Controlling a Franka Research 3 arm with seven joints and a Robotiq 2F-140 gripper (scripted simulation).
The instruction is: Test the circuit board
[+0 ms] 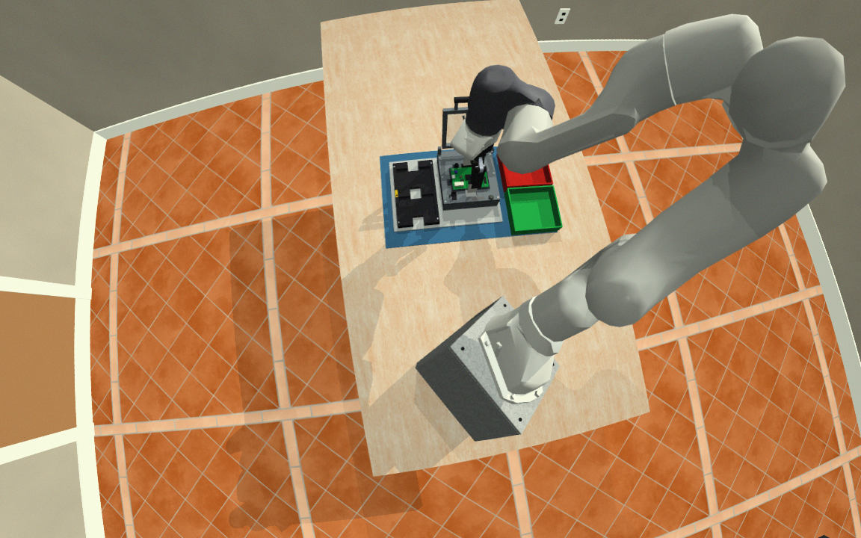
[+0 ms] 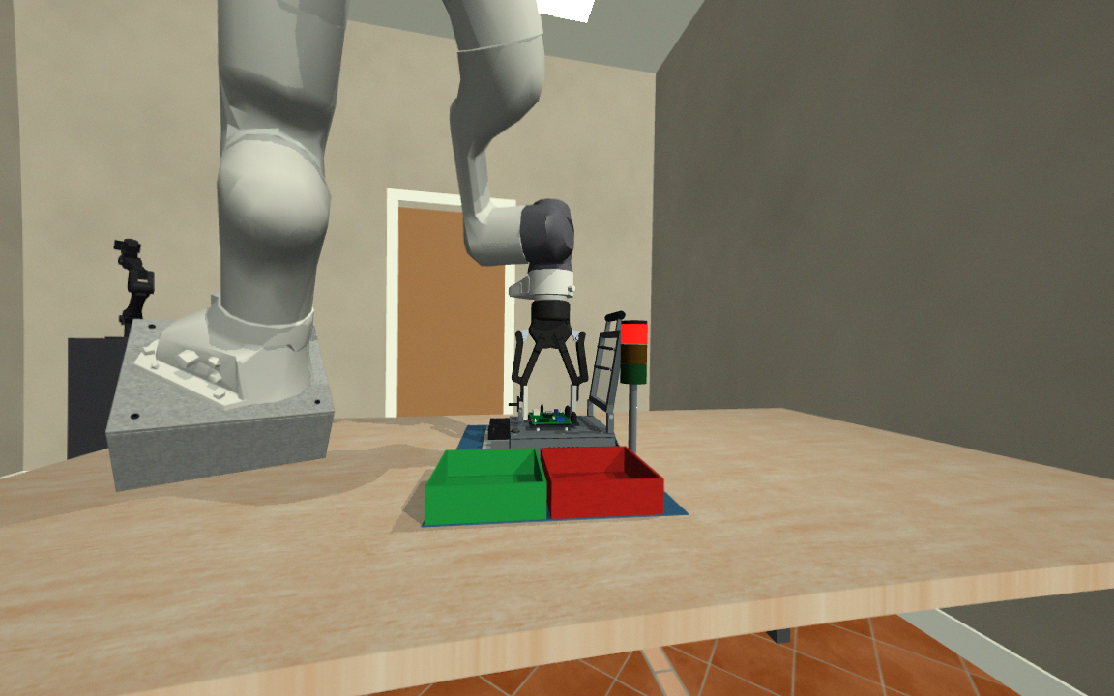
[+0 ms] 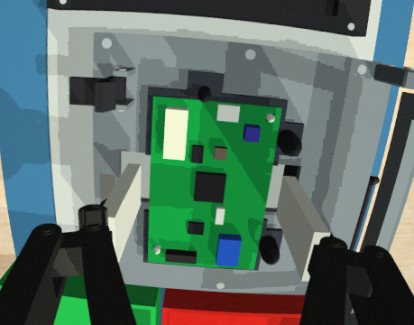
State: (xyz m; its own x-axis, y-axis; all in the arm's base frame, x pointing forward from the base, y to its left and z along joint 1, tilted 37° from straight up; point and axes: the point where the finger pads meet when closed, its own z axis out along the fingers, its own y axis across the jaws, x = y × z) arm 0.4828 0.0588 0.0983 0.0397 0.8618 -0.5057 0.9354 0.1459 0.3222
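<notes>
My hand is 2 cm above the green circuit board. The rest, counted from my hand: latch hook: 6 cm behind, 6 cm to the left, 1 cm below; tester plate: 1 cm to the left, 2 cm below; tester lid: 11 cm ahead, 1 cm to the right, 9 cm above.
</notes>
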